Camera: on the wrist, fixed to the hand. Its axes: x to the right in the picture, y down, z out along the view.
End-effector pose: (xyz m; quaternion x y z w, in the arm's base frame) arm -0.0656 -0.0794 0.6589 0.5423 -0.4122 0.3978 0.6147
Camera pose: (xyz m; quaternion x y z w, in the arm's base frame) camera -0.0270 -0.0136 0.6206 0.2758 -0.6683 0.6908 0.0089
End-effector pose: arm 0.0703 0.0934 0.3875 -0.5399 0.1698 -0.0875 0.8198
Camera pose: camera 0.0270 0.0219 0.4048 -0.1290 0.3487 0.5330 0.7601
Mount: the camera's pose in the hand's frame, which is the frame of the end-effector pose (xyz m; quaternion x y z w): -0.0199 -0.0428 -0.0711 0.1836 -0.1422 0.6698 0.7053
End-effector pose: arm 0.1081 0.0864 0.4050 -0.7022 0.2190 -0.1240 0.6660
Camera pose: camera 0.0637 0.0339 0.4555 -0.2439 0.5073 0.4183 0.7129
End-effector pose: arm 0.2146 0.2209 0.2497 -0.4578 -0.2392 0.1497 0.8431
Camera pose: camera 0.2377 0.1388 0.2473 -0.3070 0.0455 0.7793 0.5444
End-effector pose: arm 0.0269 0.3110 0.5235 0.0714 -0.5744 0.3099 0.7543
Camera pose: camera 0.1059 0.3022 0.4925 -0.1518 -0.5033 0.8191 0.2296
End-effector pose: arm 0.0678 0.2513 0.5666 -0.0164 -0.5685 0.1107 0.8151
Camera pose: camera 0.1343 0.2127 0.5297 -0.2269 -0.4855 0.7307 0.4229
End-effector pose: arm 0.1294 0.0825 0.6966 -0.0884 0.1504 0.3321 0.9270
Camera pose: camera 0.1266 0.0193 0.6393 0.2558 0.0944 0.8401 0.4690
